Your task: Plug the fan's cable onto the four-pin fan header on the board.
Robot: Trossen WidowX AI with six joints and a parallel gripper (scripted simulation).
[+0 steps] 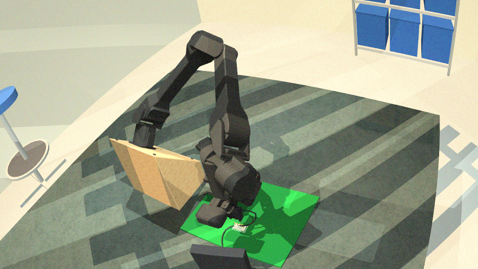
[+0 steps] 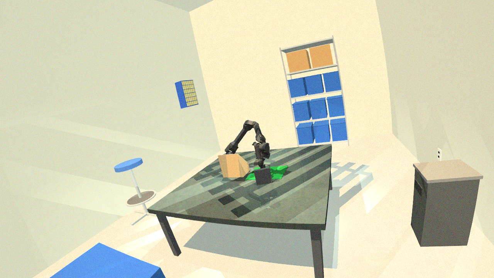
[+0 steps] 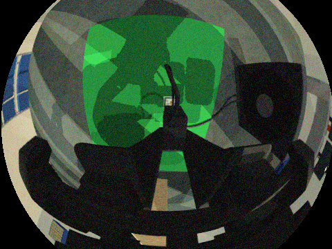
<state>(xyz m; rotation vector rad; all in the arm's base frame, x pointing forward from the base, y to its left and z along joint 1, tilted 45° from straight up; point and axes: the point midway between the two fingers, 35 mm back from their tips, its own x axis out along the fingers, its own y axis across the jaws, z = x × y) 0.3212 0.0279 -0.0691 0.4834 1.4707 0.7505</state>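
My gripper tip is now 10 mm short of the white four-pin header and 60 mm above it. The rest, counted from my gripper tip: dark fan 60 mm ahead, 120 mm to the right; green board 10 mm ahead, 50 mm to the left, 80 mm below; fan plug 10 mm ahead, 10 mm above.
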